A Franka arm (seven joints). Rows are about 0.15 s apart.
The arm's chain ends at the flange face. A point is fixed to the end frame.
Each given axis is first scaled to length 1.
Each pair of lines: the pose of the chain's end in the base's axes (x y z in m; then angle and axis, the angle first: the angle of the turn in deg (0 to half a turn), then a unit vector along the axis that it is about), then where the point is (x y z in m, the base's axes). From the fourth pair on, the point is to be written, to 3 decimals.
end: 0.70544 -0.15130 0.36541 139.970 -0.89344 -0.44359 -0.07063
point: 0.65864 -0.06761 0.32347
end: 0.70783 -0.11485 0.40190 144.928 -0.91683 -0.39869 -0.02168
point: 0.66307 -0.03393 0.35290
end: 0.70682 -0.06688 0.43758 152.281 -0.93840 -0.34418 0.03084
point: 0.66455 0.00851 0.37857
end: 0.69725 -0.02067 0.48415 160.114 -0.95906 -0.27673 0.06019
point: 0.661 0.049 0.415
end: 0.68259 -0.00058 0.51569 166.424 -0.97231 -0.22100 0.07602
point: 0.652 0.063 0.439
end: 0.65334 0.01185 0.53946 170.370 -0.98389 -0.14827 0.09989
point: 0.627 0.072 0.458
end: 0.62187 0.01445 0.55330 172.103 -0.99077 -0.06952 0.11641
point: 0.602 0.074 0.470
